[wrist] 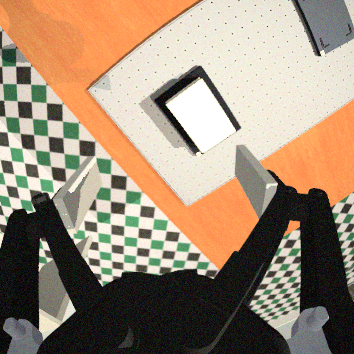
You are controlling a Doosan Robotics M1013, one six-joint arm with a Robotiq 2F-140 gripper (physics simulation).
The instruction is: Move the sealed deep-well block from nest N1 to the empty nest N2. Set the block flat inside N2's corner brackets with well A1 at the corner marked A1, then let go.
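Places are measured from the arm's base along level axes (x right, y ahead, z up), in centimetres.
Pixels of known places: gripper, fingertip midpoint: (165, 164).
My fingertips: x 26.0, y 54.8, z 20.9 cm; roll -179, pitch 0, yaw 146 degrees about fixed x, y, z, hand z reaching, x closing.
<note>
Ahead of a thing's pixels: the offset from my fingertips to its middle. "spot": to the spot under its first point. Level surfaces: height alone.
The sealed deep-well block @(dz -25.4, dx -5.1, dy +4.5 cm) (201, 116) shows as a bright white rectangle on a dark nest @(spot: dz -27.5, dx -10.1, dy +5.3 cm) (220, 102), near the left end of the pale perforated board. Its wells and corner marks cannot be made out. A grey nest plate @(dz -27.9, dx -42.2, dy +2.1 cm) (327, 25) with dark corner brackets lies at the upper right, partly cut off by the view's edge; no block shows on the visible part. My gripper (165, 164) is open, its two pale finger pads wide apart with nothing between them. It hangs above the table's edge, and the block appears beyond the fingertips, toward the right one.
The perforated board @(dz -28.7 cm) (145, 135) lies on an orange table @(dz -29.9 cm) (200, 227). The table's left edge runs diagonally under the gripper. A green, black and white checkered floor (132, 220) shows below and left of it. A dark shadow lies left of the block.
</note>
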